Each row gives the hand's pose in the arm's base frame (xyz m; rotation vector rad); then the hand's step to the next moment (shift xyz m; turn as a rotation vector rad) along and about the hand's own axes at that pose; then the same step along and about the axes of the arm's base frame.
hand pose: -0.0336 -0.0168 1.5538 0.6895 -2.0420 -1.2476
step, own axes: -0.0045 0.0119 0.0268 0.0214 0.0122 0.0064
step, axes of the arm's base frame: -0.0183 0.0234 0.0004 -0.0201 -0.0066 0.0141
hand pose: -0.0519 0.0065 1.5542 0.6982 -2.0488 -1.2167
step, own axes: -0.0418 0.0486 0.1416 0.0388 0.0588 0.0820
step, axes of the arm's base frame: -0.0849 0.1289 -0.0183 -0.0936 0.0427 0.0331
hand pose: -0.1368 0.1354 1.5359 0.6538 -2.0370 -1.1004
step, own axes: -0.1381 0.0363 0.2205 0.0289 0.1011 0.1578
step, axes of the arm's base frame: -0.0918 0.2246 -0.1006 -0.1510 0.1084 0.0373
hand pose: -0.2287 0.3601 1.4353 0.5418 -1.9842 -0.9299
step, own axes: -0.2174 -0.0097 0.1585 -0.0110 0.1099 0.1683
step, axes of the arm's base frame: -0.0158 0.2025 -0.1767 -0.1385 0.1447 0.0197
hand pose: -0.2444 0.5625 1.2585 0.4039 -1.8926 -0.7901
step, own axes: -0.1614 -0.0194 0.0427 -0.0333 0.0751 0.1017
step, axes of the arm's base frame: 0.0316 0.0958 -0.1345 -0.0714 0.1095 -0.0002
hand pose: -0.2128 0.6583 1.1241 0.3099 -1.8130 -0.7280
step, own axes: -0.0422 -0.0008 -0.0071 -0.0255 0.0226 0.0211
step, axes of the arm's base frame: 0.0217 0.0198 -0.0311 -0.0071 0.0382 -0.0099
